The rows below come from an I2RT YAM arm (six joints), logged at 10 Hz.
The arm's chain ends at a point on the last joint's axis. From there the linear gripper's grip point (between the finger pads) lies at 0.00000 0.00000 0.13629 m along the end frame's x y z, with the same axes.
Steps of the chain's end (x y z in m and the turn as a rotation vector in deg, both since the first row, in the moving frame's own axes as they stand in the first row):
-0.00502 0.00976 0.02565 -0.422 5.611 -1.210
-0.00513 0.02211 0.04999 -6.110 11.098 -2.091
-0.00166 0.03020 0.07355 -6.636 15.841 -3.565
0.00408 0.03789 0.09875 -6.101 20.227 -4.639
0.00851 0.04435 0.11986 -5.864 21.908 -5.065
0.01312 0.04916 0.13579 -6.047 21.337 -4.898
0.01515 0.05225 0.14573 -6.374 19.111 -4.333
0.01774 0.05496 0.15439 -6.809 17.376 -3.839
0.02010 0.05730 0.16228 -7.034 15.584 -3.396
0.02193 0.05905 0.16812 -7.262 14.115 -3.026
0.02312 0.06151 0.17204 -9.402 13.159 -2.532
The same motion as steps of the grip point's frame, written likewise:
0.00832 0.01062 0.02499 -0.422 5.611 -1.210
0.02131 0.03604 0.04667 -6.110 11.098 -2.091
0.03592 0.04458 0.06747 -6.636 15.841 -3.565
0.05164 0.05014 0.08959 -6.101 20.227 -4.639
0.05981 0.05565 0.10933 -5.864 21.908 -5.065
0.06316 0.06103 0.12571 -6.047 21.337 -4.898
0.06020 0.06539 0.13740 -6.374 19.111 -4.333
0.05885 0.06949 0.14723 -6.809 17.376 -3.839
0.05709 0.07268 0.15626 -7.034 15.584 -3.396
0.05552 0.07522 0.16292 -7.262 14.115 -3.026
0.05449 0.08288 0.16665 -9.402 13.159 -2.532

